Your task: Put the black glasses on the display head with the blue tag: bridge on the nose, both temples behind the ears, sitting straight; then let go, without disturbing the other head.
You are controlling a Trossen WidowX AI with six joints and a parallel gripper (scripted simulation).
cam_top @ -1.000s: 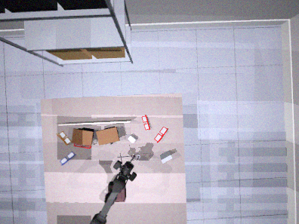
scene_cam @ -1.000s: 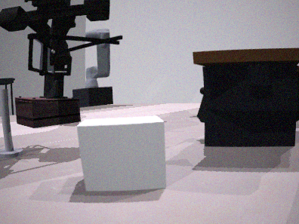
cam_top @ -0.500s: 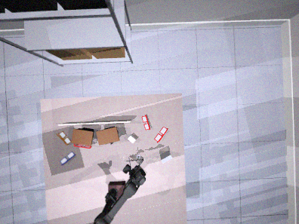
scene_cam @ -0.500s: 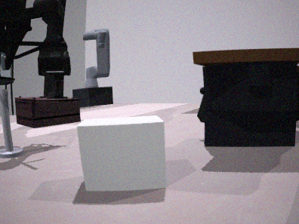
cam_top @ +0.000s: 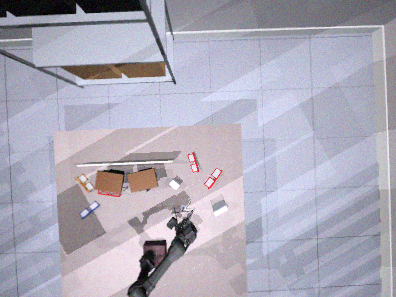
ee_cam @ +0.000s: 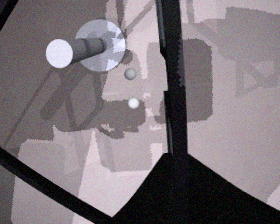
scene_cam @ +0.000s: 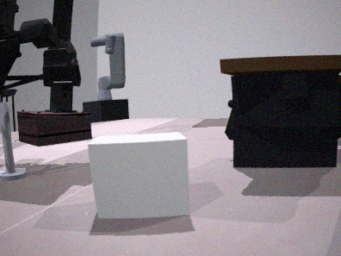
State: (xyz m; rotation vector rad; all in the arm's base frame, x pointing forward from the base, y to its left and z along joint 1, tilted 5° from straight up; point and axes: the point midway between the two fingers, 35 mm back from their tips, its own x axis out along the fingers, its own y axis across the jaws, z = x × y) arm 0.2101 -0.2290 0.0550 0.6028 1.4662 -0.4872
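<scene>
Now: the thin post 70 mm ahead of my gripper tip and 60 mm below it. Round my gripper tip: display head 270 mm ahead, 240 mm to the left, 30 mm below; then grey box 250 mm to the right, 80 mm ahead, 30 mm below; then white box 240 mm ahead, 60 mm below, 50 mm to the left.
</scene>
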